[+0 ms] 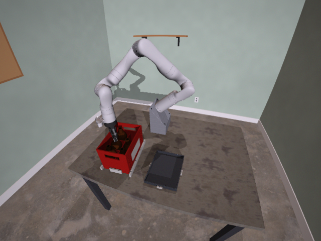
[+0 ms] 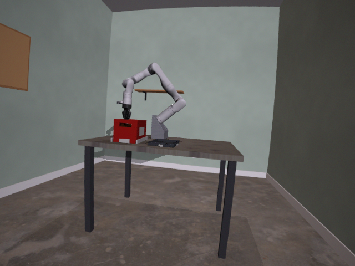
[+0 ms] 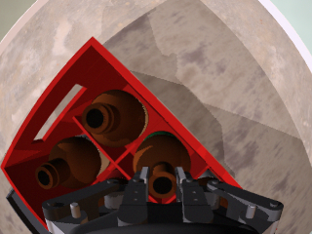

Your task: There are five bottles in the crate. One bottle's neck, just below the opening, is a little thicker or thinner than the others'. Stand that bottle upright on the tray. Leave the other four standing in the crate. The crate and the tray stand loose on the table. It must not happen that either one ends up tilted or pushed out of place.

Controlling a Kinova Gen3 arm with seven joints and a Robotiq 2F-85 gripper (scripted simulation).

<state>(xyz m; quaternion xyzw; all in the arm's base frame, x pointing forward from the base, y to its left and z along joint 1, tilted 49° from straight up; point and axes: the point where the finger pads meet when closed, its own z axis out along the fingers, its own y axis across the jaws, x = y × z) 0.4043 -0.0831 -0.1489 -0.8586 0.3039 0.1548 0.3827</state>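
Right now my hand is 10 mm past the crate, 40 mm to the right of it and 70 mm above it. From my hand the other things lie so: dark tray (20 mm ahead, 340 mm to the left, 140 mm below).
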